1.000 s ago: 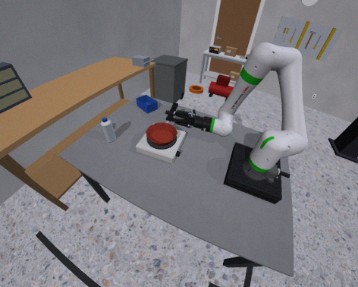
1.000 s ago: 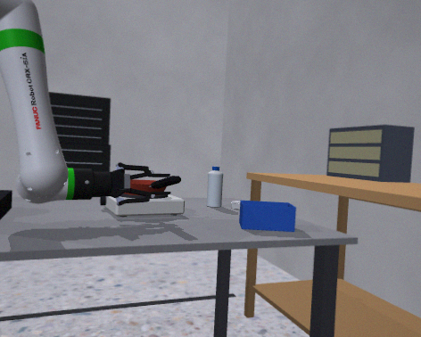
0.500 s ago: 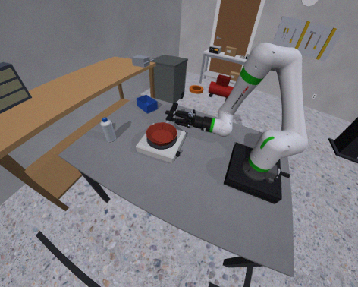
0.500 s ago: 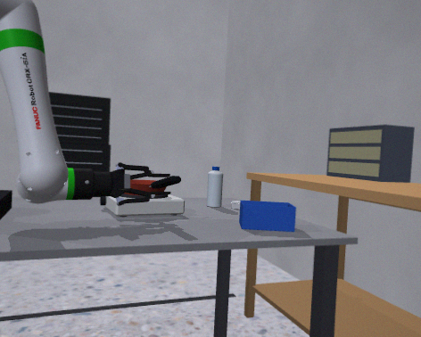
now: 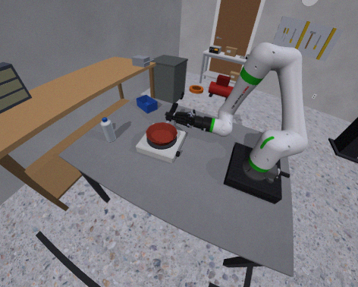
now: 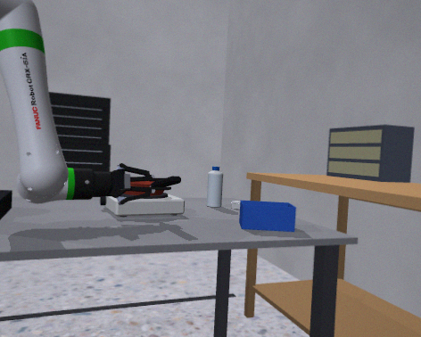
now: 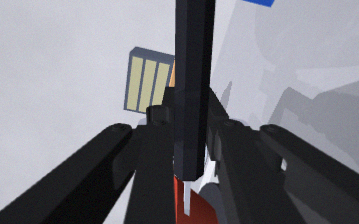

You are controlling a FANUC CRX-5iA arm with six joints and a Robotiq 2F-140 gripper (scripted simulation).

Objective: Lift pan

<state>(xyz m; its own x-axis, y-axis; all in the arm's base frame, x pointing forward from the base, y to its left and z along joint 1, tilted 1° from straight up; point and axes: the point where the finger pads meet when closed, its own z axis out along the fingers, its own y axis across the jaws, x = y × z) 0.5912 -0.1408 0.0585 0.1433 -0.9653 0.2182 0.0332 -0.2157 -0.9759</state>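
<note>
Right now the pan is 10 cm to the left of my hand, 2 cm below it and 1 cm behind it. Also, from my hand: hot plate: 16 cm to the left, 8 cm below, 4 cm behind; white bottle: 31 cm ahead, 28 cm to the left, 3 cm below.
</note>
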